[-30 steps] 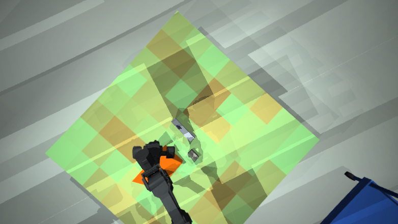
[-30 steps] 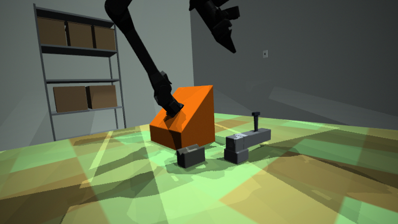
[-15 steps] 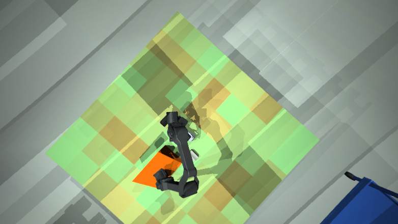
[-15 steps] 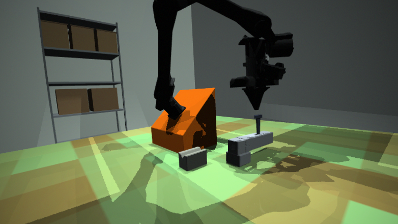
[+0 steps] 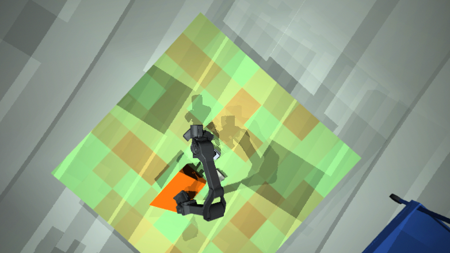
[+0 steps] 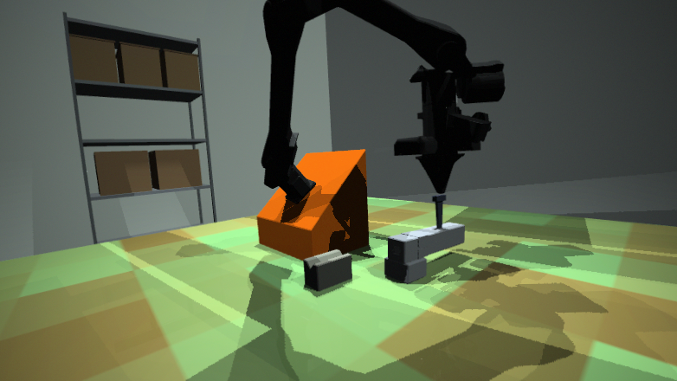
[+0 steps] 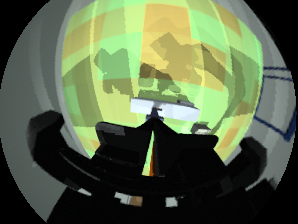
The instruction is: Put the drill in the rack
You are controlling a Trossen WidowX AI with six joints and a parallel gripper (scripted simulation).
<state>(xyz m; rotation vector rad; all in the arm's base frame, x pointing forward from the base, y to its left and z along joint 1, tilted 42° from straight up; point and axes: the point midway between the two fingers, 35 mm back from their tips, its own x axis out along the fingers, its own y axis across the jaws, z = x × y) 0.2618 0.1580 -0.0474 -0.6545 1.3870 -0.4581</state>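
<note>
The dark key lies 4 cm below my gripper tip. Also, from my gripper tip: drill (6 cm to the right, 8 cm below); then dark rack (6 cm behind, 21 cm to the right, 11 cm below).
</note>
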